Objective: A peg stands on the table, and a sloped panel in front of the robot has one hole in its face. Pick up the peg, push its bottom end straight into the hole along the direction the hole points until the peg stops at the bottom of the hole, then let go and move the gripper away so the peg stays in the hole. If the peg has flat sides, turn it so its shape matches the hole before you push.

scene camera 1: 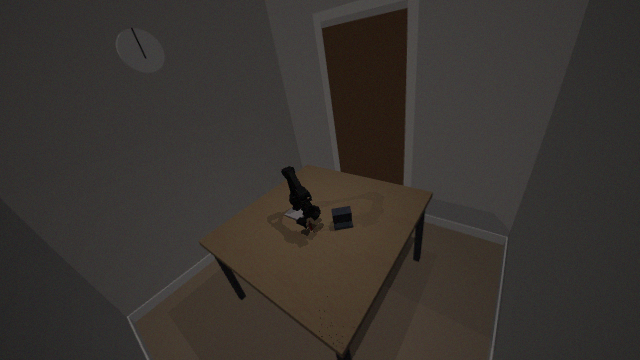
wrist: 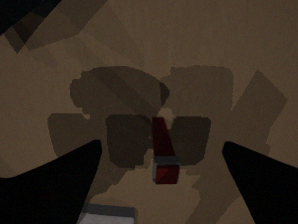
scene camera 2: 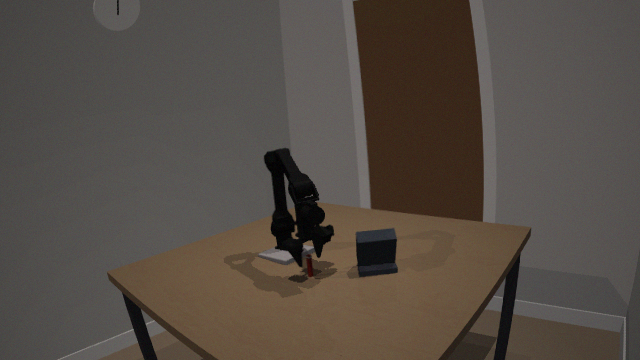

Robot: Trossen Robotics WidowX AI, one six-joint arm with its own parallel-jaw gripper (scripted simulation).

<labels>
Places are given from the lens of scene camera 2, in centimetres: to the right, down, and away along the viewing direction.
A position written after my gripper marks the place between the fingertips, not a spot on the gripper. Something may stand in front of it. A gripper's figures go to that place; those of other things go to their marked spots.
my gripper [scene camera 2: 309, 262]: -3, 27, 134
dark sloped panel block [scene camera 2: 375, 246]: 18, 22, 131
</labels>
